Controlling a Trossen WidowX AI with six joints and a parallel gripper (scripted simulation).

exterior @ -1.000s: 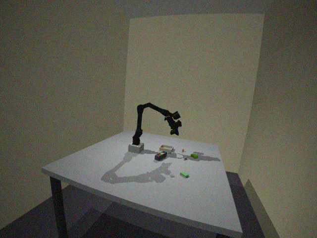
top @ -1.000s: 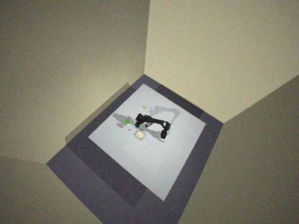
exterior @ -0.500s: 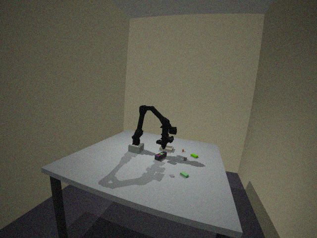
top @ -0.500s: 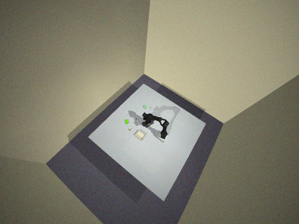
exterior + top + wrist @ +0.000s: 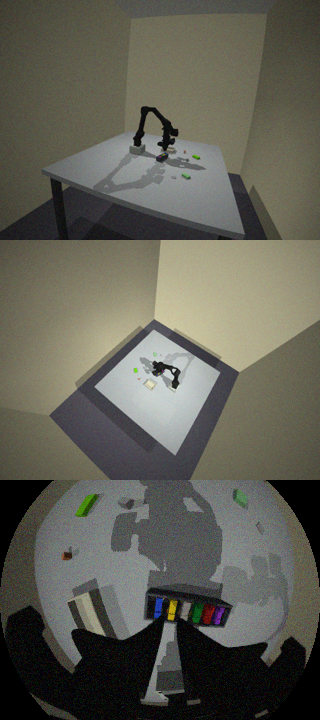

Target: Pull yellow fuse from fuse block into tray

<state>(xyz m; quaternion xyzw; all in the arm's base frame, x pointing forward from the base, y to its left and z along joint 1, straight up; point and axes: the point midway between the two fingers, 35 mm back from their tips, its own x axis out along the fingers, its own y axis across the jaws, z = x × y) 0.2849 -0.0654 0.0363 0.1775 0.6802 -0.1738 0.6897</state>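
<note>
Right now my gripper tip is 50 mm above the yellow fuse. Round my gripper tip: cream tray: 190 mm to the left, 70 mm below, 20 mm ahead.
</note>
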